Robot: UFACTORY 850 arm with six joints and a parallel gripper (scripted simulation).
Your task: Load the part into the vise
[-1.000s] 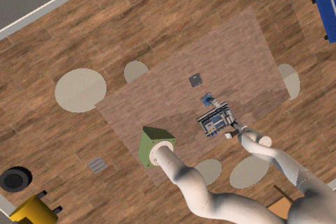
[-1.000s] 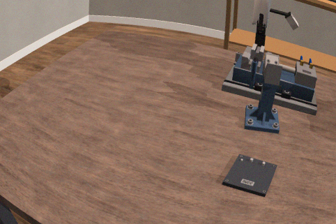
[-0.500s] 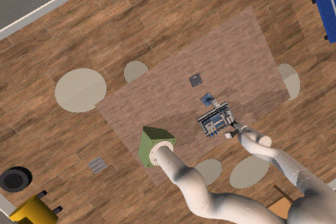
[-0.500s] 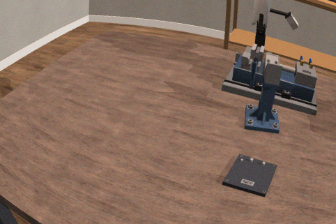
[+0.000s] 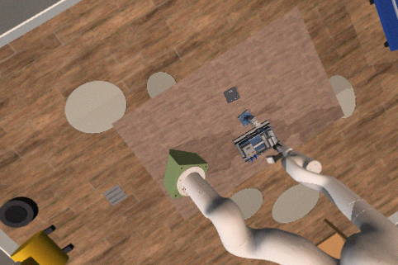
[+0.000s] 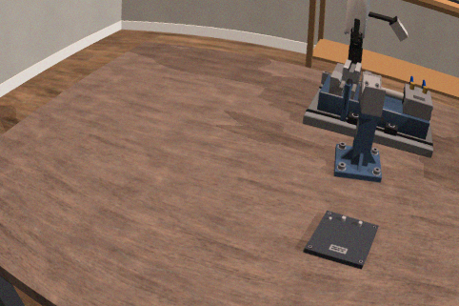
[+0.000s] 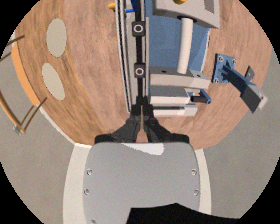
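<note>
My gripper is now 40 mm to the right of the part and 20 mm above it. Also, from my hand: air cylinder 170 mm behind, 50 mm to the left, 40 mm below.
</note>
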